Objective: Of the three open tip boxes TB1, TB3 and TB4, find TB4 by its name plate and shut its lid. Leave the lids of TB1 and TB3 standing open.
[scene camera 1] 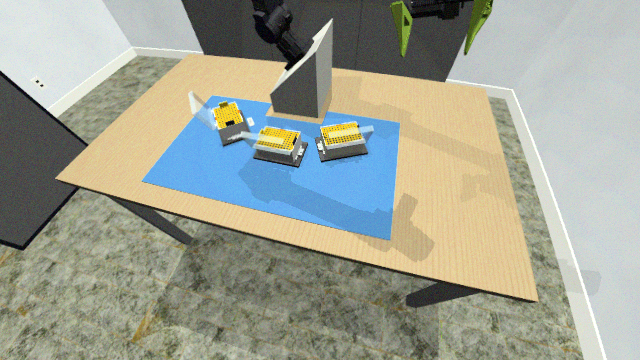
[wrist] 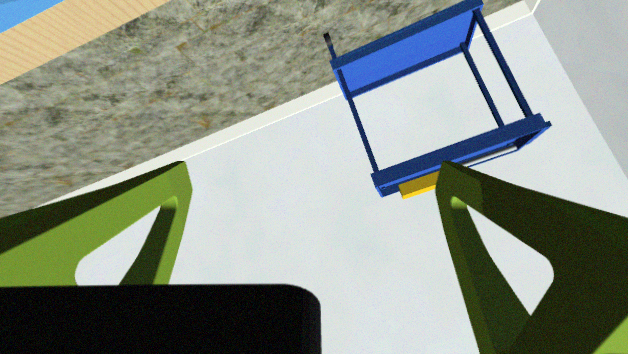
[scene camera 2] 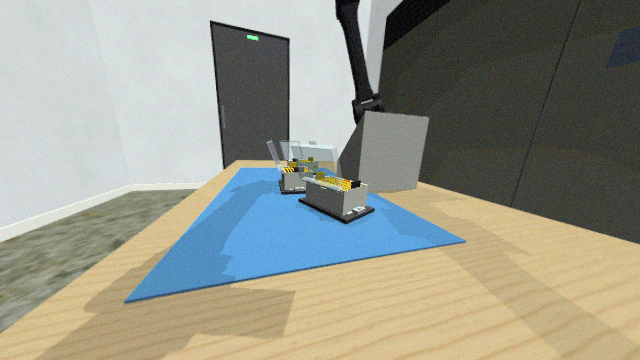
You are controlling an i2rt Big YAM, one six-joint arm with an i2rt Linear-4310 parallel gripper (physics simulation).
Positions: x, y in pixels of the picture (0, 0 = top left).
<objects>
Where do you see a blue mat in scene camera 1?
At 356, 194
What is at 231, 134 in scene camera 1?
A tip box.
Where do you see a blue mat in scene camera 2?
250, 230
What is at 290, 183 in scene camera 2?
A tip box.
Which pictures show my gripper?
Scene camera 1 and the wrist view only.
</objects>
